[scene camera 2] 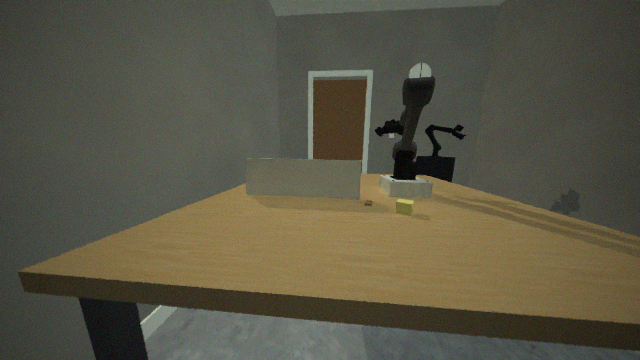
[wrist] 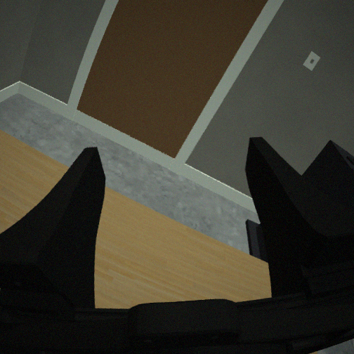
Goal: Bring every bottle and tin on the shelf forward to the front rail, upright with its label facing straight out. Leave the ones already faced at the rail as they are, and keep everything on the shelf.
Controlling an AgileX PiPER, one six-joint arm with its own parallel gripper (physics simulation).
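Observation:
A pale upright panel (scene camera 2: 303,178), which looks like the back of the shelf, stands on the far part of the table in the scene view. It hides whatever is behind it. No bottle, tin, label or front rail shows in either view. My gripper (scene camera 2: 378,131) (wrist: 174,157) is open and empty. It is raised well above the table, to the right of the panel in the scene view. In the wrist view its fingers stand wide apart, with the door, the floor and the table's edge behind them.
A yellow block (scene camera 2: 404,207) and a small brown piece (scene camera 2: 368,203) lie on the table (scene camera 2: 300,250) (wrist: 165,255), in front of my arm's white base (scene camera 2: 410,189). Another dark arm (scene camera 2: 436,142) stands on a dark stand (scene camera 2: 440,167) behind. A brown door (scene camera 2: 339,120) (wrist: 165,65) is in the back wall.

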